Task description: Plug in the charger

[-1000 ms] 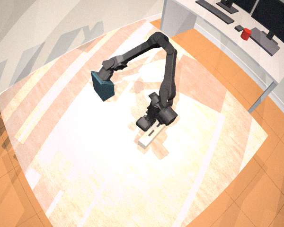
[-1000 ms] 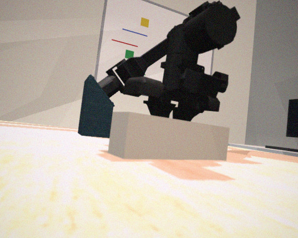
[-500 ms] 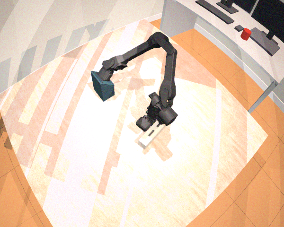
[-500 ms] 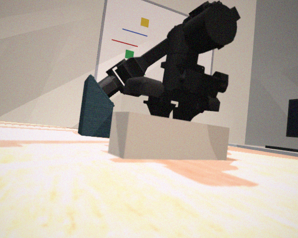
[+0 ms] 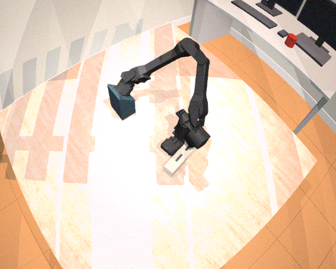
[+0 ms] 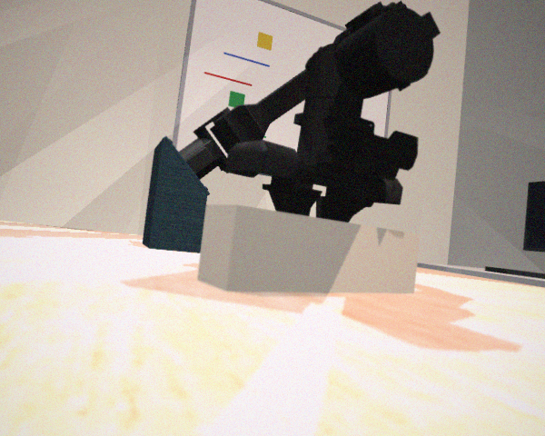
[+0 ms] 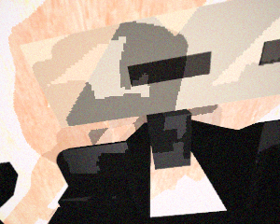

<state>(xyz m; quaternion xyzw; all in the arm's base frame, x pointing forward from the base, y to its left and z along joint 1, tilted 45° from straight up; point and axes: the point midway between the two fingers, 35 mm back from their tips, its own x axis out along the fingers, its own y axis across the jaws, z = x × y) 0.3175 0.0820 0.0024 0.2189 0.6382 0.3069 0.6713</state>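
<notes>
Now: gripper tip 20 mm short of the two-prong charger and 10 mm below it.
</notes>
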